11 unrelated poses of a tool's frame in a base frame.
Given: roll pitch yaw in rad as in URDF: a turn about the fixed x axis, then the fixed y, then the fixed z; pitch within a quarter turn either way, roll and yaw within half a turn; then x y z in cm.
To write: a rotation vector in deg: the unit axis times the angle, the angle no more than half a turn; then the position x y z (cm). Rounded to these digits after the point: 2 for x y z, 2 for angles.
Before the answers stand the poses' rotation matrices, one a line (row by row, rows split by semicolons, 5 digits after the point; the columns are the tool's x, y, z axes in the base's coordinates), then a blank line. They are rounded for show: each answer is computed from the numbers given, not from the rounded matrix.
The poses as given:
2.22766 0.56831 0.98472 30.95 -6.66 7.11
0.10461 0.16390 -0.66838 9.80 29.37 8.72
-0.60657 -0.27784 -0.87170 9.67 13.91 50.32
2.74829 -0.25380 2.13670 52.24 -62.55 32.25
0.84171 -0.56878 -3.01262 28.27 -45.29 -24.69
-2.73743 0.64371 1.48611 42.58 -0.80 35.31
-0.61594 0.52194 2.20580 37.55 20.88 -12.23
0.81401 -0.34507 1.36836 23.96 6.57 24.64
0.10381 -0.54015 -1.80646 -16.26 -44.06 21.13
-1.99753 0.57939 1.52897 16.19 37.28 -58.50
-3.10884 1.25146 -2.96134 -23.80 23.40 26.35
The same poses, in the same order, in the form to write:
0.46616 0.74447 0.47798; 0.70216 0.01735 -0.71181; -0.53821 0.66743 -0.51465
0.77431 0.62970 0.06265; -0.61141 0.76998 -0.18252; -0.16317 0.10302 0.98121
0.61885 0.72950 0.29131; -0.73607 0.40905 0.53933; 0.27428 -0.54819 0.79010
-0.51900 0.83125 0.19915; 0.81706 0.41402 0.40124; 0.25108 0.37096 -0.89406
-0.83556 0.48403 0.25991; -0.10837 -0.60899 0.78574; 0.53860 0.62837 0.56130
0.06766 0.89617 -0.43851; 0.79701 -0.31294 -0.51657; -0.60017 -0.31455 -0.73543
-0.51420 -0.48627 -0.70650; 0.69788 -0.71606 -0.01508; -0.49856 -0.50080 0.70755
0.18920 -0.72201 0.66550; 0.92184 -0.10287 -0.37368; 0.33826 0.68419 0.64612
-0.20025 0.97957 0.01867; -0.83393 -0.18041 0.52155; 0.51426 0.08887 0.85301
0.03499 0.39270 -0.91900; 0.83606 -0.51528 -0.18835; -0.54751 -0.76175 -0.34635
-0.30885 -0.14859 0.93943; -0.05628 0.98884 0.13791; -0.94944 -0.01028 -0.31377

97.41 71.77 -2.99 30.95 -6.66 7.11
8.90 7.03 -38.66 9.80 29.37 8.72
-39.24 0.61 -52.89 9.67 13.91 50.32
-87.37 -149.86 -40.93 52.24 -62.55 32.25
-37.47 -66.36 -141.06 28.27 -45.29 -24.69
125.43 100.37 -61.57 42.58 -0.80 35.31
-52.29 -22.38 127.47 37.55 20.88 -12.23
52.14 16.13 81.02 23.96 6.57 24.64
-23.62 -27.05 -98.98 -16.26 -44.06 21.13
-109.80 -71.14 84.90 16.19 37.28 -58.50
-8.47 108.01 5.28 -23.80 23.40 26.35

